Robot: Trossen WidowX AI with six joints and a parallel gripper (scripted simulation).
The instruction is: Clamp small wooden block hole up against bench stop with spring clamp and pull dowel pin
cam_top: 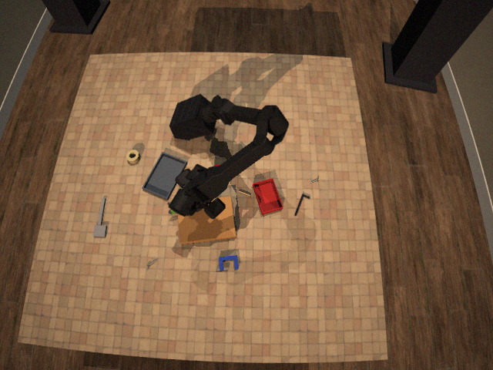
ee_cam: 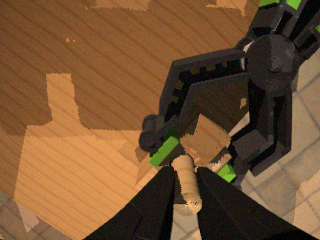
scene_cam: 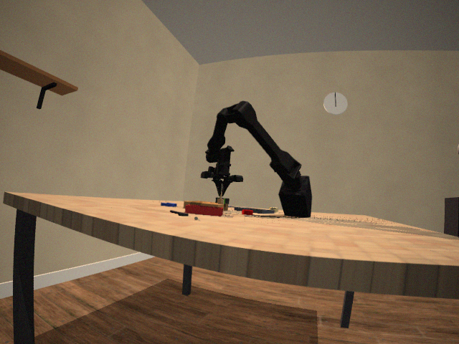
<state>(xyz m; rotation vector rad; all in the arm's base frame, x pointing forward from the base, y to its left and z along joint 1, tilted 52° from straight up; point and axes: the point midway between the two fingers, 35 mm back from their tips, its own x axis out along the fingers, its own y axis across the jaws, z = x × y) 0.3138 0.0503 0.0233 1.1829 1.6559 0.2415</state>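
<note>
Right now the dowel pin is 4 cm below my hand. From my hand the other things lie so: small wooden block: 6 cm below; then wooden board: 6 cm ahead, 2 cm to the left, 9 cm below; then red knob: 15 cm behind, 2 cm to the left, 9 cm below.
</note>
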